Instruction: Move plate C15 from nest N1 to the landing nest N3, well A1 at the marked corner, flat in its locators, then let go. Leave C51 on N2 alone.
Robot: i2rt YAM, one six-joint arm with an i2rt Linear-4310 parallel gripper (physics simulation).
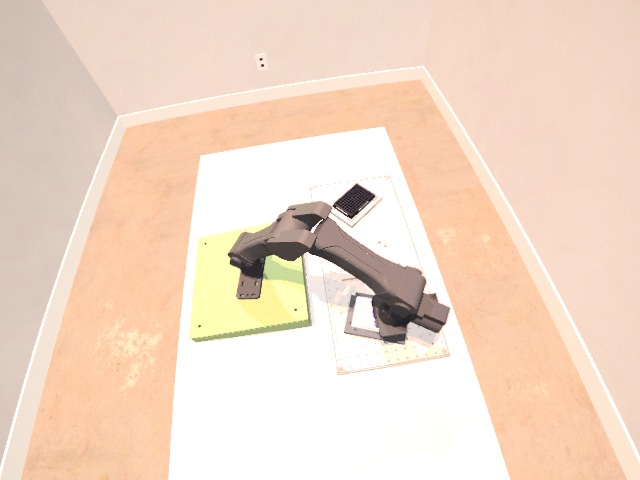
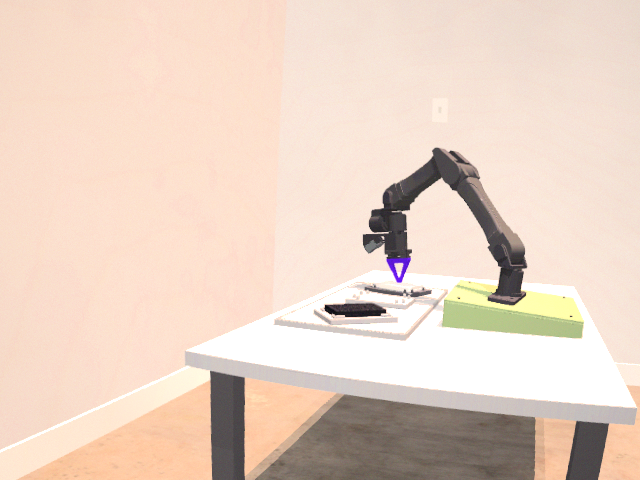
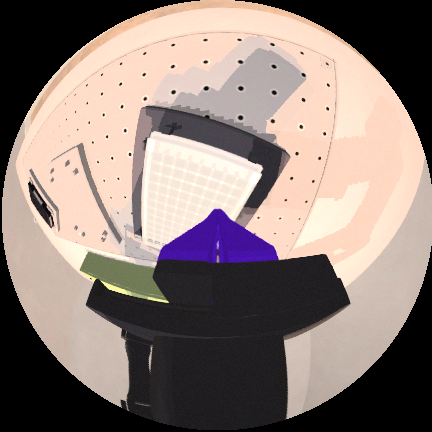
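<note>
A pale gridded plate (image 1: 364,313) (image 2: 387,285) (image 3: 187,187) lies in a dark nest (image 1: 361,335) (image 2: 373,290) (image 3: 215,136). A black plate (image 1: 354,200) (image 2: 355,309) (image 3: 41,205) lies in a white nest (image 1: 368,211) (image 2: 356,319) at the other end of the board. Between them is a white nest (image 2: 381,300) (image 3: 93,185) with small locators and no plate on it. I cannot read any plate or nest labels. My gripper (image 2: 399,281) (image 3: 217,214) is shut with its purple fingertips together and empty, pointing down close over the pale plate. Whether the tips touch it cannot be told.
The nests stand on a perforated board (image 1: 356,361) (image 2: 403,335) (image 3: 190,55) on the white table (image 1: 258,413) (image 2: 310,356). The arm's base is on a yellow-green block (image 1: 222,310) (image 2: 511,325) (image 3: 120,275) beside the board.
</note>
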